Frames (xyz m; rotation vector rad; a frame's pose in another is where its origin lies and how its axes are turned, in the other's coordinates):
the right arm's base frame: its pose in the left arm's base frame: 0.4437 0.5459 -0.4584 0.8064 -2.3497 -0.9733
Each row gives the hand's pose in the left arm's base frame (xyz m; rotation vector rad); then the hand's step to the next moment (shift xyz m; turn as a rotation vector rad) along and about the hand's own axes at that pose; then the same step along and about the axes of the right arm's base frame.
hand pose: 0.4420 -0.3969 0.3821 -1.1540 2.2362 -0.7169
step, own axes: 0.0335 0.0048 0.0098 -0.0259 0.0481 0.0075
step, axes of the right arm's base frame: 0.0248 -0.0243 0.0058 -0.0290 0.0048 0.0467
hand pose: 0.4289 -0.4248 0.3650 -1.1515 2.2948 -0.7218
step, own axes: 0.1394 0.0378 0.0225 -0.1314 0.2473 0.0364
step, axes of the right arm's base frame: 0.1147 -0.0788 0.0446 -0.1465 0.0259 0.2400
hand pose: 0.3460 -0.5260 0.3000 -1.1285 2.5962 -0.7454
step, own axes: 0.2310 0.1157 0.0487 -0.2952 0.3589 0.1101
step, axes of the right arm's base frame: 0.2119 -0.0731 0.1373 -0.3261 0.0013 0.3489
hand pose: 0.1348 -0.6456 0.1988 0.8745 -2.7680 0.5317
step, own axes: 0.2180 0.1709 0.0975 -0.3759 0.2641 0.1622
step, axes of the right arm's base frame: 0.2023 0.0273 0.2111 -0.3845 -0.1002 0.2819
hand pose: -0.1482 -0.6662 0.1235 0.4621 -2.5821 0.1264
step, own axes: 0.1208 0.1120 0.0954 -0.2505 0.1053 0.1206
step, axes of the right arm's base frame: 0.0912 0.0746 0.1496 -0.2258 -0.1205 0.1512
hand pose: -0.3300 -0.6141 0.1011 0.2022 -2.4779 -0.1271
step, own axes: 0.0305 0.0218 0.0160 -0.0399 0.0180 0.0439
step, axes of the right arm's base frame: 0.0164 0.0282 0.0244 -0.0303 -0.0272 0.0468
